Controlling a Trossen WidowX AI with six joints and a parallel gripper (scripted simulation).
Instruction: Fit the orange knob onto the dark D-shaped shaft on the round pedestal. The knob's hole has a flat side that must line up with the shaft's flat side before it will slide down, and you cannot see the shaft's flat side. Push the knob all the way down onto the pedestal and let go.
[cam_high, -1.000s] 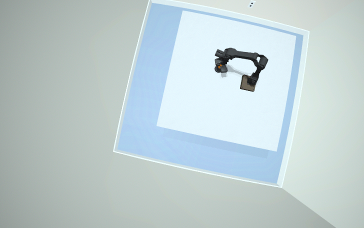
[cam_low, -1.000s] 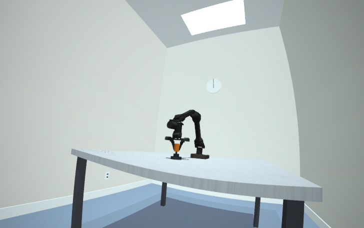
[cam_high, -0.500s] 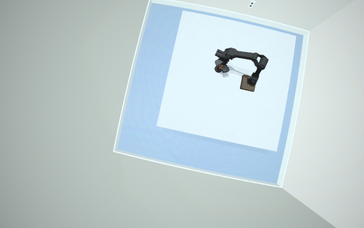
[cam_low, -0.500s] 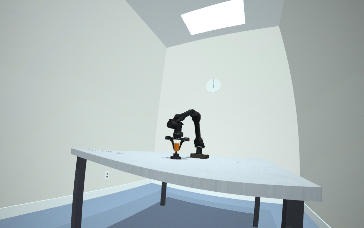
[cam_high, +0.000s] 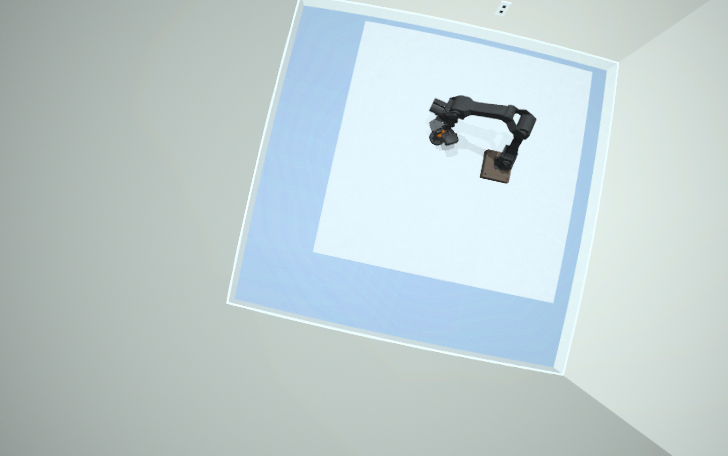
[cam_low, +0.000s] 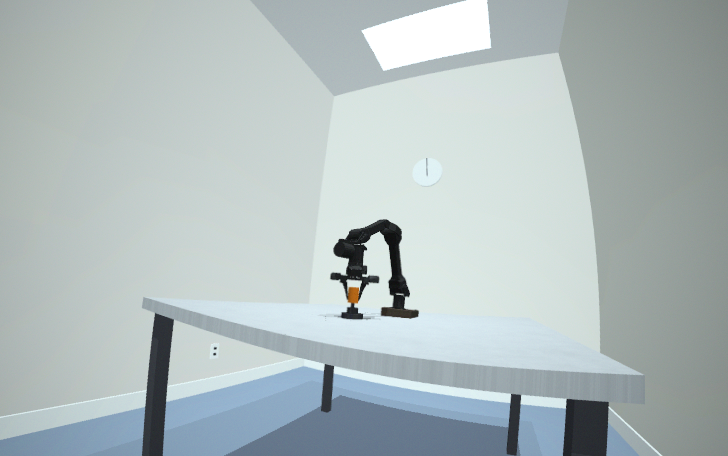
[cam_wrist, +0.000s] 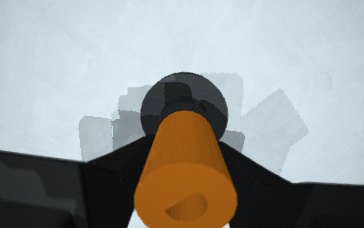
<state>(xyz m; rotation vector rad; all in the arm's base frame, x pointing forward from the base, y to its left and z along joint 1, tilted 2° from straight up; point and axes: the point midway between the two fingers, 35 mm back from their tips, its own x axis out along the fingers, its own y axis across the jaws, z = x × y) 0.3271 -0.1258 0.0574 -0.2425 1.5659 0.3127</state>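
My gripper tip is now 20 mm below the orange knob. Also, from my gripper tip: round dark pedestal 40 mm below.
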